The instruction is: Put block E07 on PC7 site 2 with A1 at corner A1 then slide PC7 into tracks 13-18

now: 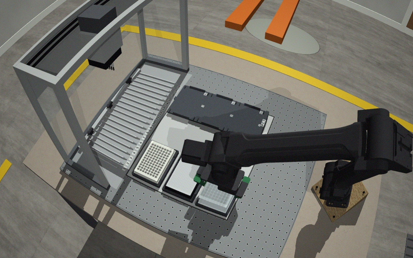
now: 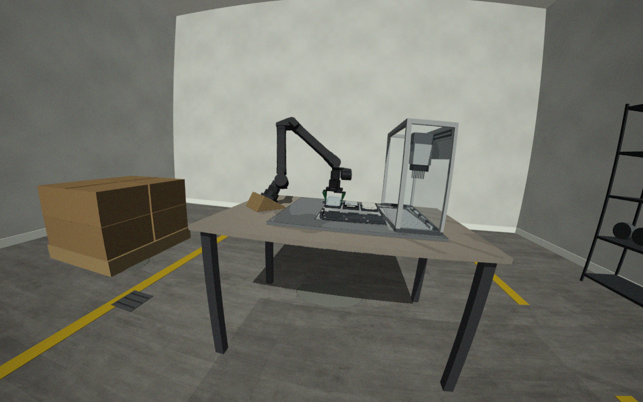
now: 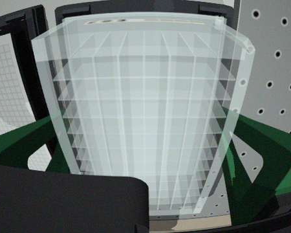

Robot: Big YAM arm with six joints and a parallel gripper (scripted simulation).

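My hand is 20 mm above the nest S1. Also, from my hand: pipetting head (460 mm ahead, 140 mm to the right, 330 mm above); then white 96-well plate E01 (220 mm ahead, 10 mm to the right); then dark carrier PC7 (120 mm ahead, 270 mm to the right, 10 mm below).
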